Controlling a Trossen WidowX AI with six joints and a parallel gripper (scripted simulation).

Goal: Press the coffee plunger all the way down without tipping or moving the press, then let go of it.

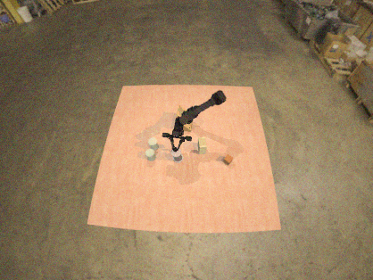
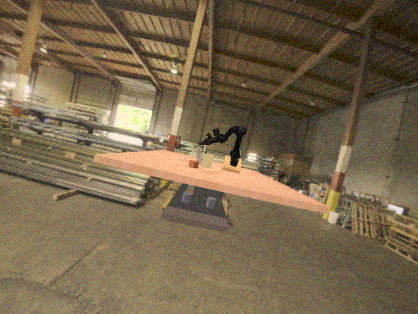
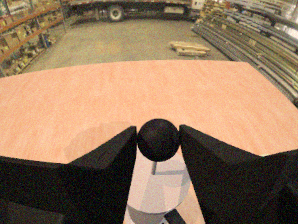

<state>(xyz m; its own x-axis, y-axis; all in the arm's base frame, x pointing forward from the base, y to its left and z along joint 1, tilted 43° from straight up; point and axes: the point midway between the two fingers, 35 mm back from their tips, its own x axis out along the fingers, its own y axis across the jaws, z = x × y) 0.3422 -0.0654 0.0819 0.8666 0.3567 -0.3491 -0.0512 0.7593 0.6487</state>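
My gripper tip is now 30 mm past the coffee press, 10 mm to the left of it and 90 mm above it. Also, from my gripper tip: orange cube 80 mm behind, 360 mm to the left, 160 mm below.
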